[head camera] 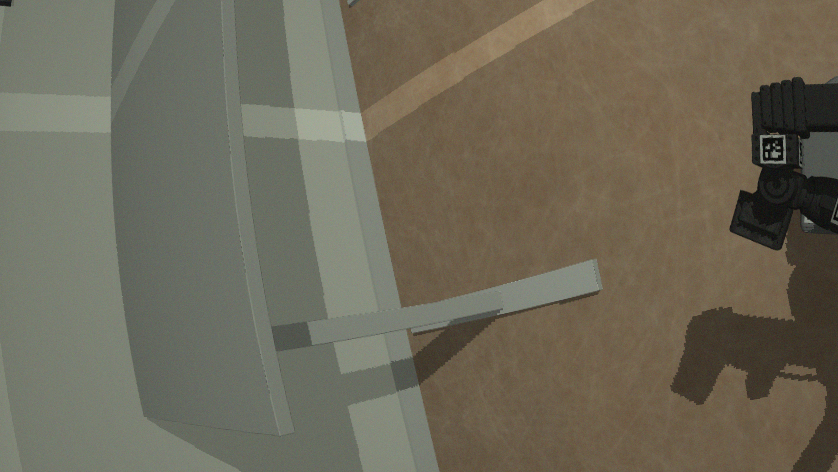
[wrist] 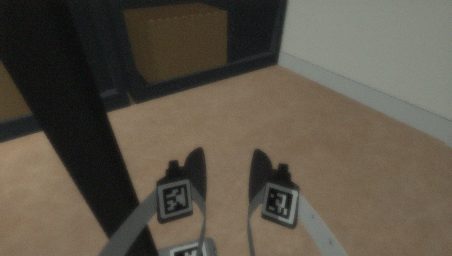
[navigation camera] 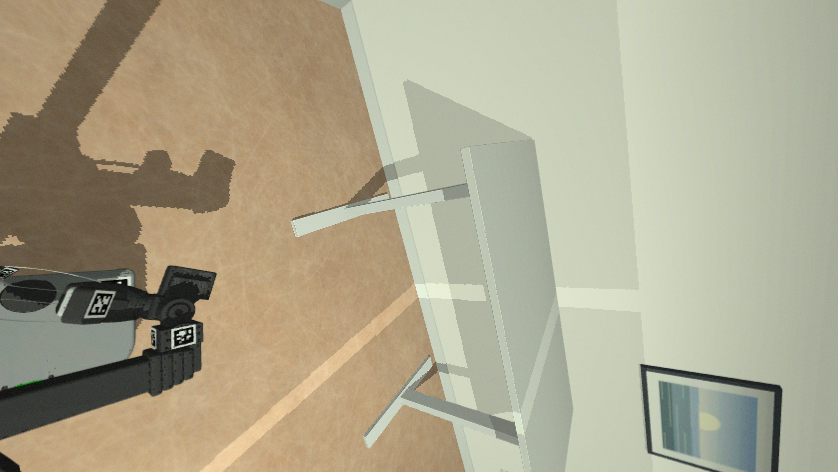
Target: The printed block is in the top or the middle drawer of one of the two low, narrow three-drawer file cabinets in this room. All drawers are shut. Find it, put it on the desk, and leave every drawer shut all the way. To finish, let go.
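Seen in the pictures: gripper, fingertip midpoint: (wrist: 228,167); robot's base at its link origin: (navigation camera: 30,293).
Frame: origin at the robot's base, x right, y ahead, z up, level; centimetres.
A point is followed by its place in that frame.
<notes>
The desk (head camera: 175,205) @(x 100.0, y 1.5, z 95.0 cm) (navigation camera: 521,234) @(x 105.0, y 8.9, z 95.0 cm) is a grey top on pale legs, standing against the wall. It fills the left of the head view and stands right of centre in the navigation view, apart from my arm. My gripper (wrist: 228,167) @(x -7.7, y 4.5, z 43.5 cm) is open in the wrist view, its two dark fingertips apart with floor showing between them. It points over the floor toward a dark shelf unit, away from the desk. The printed block and the two file cabinets do not show in these views.
The dark shelf unit (wrist: 200,79) @(x -106.7, y 17.7, z 3.9 cm) holds a brown box (wrist: 185,45) @(x -106.6, y 11.5, z 22.1 cm); part of another box (wrist: 10,100) @(x -84.2, y -54.9, z 14.4 cm) shows at left. Desk legs (head camera: 551,284) (navigation camera: 322,222) reach out over the floor. A framed picture (navigation camera: 709,416) @(x 182.8, y -78.6, z 151.3 cm) hangs on the wall. My base (navigation camera: 76,351) @(x 6.7, y -14.2, z 16.0 cm) is beneath the wrist.
</notes>
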